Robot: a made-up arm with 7 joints. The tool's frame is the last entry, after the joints. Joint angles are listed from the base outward. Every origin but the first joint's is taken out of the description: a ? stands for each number. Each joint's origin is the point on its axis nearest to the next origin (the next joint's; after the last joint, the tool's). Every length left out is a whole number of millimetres.
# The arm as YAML. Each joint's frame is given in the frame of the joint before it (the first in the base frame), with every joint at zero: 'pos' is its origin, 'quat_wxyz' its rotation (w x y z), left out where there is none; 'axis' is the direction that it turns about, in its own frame. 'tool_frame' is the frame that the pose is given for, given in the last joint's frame.
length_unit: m
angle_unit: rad
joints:
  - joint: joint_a
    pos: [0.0, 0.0, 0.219]
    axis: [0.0, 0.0, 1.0]
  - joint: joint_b
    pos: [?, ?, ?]
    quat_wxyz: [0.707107, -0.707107, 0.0, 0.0]
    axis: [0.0, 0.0, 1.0]
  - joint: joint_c
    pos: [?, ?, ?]
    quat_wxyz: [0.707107, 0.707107, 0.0, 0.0]
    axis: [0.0, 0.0, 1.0]
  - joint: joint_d
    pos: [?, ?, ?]
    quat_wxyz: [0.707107, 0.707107, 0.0, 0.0]
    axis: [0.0, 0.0, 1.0]
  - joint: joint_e
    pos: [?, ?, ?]
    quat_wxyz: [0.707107, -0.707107, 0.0, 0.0]
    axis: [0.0, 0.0, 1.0]
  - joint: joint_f
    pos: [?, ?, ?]
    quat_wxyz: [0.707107, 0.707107, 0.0, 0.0]
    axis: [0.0, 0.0, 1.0]
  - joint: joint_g
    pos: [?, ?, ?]
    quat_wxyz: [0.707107, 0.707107, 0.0, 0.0]
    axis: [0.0, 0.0, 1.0]
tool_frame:
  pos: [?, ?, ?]
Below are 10 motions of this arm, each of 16 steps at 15 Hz.
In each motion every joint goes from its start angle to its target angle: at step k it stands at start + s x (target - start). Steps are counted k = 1, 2, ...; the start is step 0. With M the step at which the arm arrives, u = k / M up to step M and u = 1 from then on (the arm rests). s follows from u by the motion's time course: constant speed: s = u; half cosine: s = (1 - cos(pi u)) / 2; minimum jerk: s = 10 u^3 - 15 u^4 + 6 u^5.
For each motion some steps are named. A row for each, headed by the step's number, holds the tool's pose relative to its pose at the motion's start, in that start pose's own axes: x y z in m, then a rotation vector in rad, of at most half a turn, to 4 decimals.
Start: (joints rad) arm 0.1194 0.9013 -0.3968 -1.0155 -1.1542 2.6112 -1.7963
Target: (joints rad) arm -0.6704 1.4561 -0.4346 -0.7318 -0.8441 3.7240 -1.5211
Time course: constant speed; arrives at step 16
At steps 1, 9, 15, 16:
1: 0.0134 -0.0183 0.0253 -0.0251 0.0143 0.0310
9: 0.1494 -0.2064 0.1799 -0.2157 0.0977 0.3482
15: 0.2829 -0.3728 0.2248 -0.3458 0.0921 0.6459
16: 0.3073 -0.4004 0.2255 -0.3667 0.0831 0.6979

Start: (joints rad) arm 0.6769 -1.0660 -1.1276 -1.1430 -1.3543 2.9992 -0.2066
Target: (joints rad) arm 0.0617 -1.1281 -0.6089 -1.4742 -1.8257 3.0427 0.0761
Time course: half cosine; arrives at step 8
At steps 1, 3, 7, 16:
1: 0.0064 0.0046 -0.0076 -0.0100 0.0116 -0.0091
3: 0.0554 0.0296 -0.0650 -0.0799 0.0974 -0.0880
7: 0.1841 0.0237 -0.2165 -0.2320 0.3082 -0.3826
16: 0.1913 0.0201 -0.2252 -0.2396 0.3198 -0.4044

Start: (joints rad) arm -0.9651 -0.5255 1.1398 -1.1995 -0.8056 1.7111 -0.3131
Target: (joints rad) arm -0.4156 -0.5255 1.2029 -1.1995 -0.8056 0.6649 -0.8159
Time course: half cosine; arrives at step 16
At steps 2, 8, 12, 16:
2: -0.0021 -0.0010 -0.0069 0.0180 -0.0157 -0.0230
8: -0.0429 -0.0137 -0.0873 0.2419 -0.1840 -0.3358
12: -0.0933 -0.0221 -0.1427 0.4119 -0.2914 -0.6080
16: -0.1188 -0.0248 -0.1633 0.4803 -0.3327 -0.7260

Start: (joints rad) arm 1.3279 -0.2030 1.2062 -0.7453 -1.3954 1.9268 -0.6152
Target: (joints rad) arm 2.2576 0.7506 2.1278 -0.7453 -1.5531 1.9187 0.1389
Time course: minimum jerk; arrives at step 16
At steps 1, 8, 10, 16:
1: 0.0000 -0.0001 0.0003 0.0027 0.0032 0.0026
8: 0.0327 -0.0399 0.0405 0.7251 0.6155 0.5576
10: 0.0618 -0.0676 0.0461 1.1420 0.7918 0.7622
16: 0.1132 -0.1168 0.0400 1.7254 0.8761 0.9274

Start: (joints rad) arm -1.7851 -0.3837 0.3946 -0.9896 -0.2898 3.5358 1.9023
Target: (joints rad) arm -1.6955 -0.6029 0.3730 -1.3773 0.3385 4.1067 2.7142
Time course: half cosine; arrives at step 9
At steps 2, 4, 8, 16:
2: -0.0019 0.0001 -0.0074 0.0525 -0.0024 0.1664
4: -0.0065 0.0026 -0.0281 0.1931 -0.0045 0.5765
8: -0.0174 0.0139 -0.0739 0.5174 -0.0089 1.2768
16: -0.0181 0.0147 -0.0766 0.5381 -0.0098 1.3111

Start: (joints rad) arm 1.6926 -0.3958 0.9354 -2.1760 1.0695 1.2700 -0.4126
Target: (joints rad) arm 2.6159 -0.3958 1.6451 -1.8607 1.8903 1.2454 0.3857
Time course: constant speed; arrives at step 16
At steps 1, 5, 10, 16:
1: 0.0124 -0.0320 0.0355 0.0096 -0.0635 -0.0229
5: 0.0110 -0.1548 0.1944 0.0390 -0.3522 -0.0915
10: -0.1079 -0.2704 0.3950 0.0226 -0.7840 -0.1164
16: -0.3855 -0.3104 0.5575 -0.1460 -1.3666 -0.0520

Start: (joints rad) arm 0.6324 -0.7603 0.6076 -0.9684 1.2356 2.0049 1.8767
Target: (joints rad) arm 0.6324 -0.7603 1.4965 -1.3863 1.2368 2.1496 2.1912
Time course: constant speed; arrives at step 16
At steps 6, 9, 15, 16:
6: 0.0341 0.0592 0.1354 -0.2978 -0.0222 0.2377
9: 0.0454 0.1106 0.1969 -0.4506 -0.0028 0.3442
15: 0.0581 0.2502 0.2909 -0.7559 0.0948 0.5220
16: 0.0592 0.2772 0.3017 -0.8059 0.1183 0.5461

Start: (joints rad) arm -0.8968 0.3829 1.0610 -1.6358 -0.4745 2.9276 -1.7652
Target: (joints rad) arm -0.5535 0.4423 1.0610 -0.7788 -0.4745 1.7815 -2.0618
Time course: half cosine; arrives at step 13
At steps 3, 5, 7, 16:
3: -0.0065 0.0369 -0.0095 0.0461 0.0040 -0.0375
5: -0.0164 0.0900 -0.0309 0.1177 0.0174 -0.0870
7: -0.0288 0.1442 -0.0661 0.2023 0.0485 -0.1332
16: -0.0550 0.2094 -0.1493 0.3482 0.1617 -0.1907

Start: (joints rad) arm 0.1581 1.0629 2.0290 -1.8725 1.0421 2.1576 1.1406
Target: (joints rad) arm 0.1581 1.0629 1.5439 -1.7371 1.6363 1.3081 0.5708
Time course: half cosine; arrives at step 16
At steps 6, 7, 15, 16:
6: 0.0383 -0.0142 -0.0526 -0.0032 -0.2220 -0.0556
7: 0.0482 -0.0169 -0.0694 0.0090 -0.2940 -0.0872
15: 0.0908 -0.0187 -0.1842 0.2077 -0.7237 -0.4439
16: 0.0912 -0.0185 -0.1862 0.2124 -0.7299 -0.4519

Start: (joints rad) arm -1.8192 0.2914 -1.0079 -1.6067 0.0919 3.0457 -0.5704
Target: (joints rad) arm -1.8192 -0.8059 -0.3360 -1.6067 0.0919 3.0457 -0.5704
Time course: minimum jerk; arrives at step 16
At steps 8, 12, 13, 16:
8: 0.0491 0.1201 -0.1902 0.1648 0.5037 0.3607
12: 0.0008 0.2289 -0.3943 0.2094 0.9693 0.5632
13: -0.0142 0.2422 -0.4243 0.2082 1.0367 0.5847
16: -0.0293 0.2532 -0.4511 0.2055 1.0972 0.6024

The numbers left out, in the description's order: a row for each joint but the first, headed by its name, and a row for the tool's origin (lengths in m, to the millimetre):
joint_b: 0.0 0.0 0.0
joint_c: 0.0 -0.304 0.0
joint_d: 0.055 0.0 0.0
joint_e: -0.086 0.398 0.0
joint_f: 0.0 0.0 0.0
joint_g: 0.066 0.0 0.0
tool: 0.0 0.0 0.0

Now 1 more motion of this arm.
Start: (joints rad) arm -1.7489 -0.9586 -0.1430 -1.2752 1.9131 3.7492 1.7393
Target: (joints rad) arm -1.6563 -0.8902 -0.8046 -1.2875 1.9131 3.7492 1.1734
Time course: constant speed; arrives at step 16
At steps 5, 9, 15, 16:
5: -0.0279 -0.0659 0.0388 0.1819 -0.0646 -0.1881
9: -0.0510 -0.1208 0.0598 0.3353 -0.0928 -0.3408
15: -0.0865 -0.2034 0.0743 0.5752 -0.0955 -0.5693
16: -0.0925 -0.2169 0.0747 0.6161 -0.0914 -0.6070

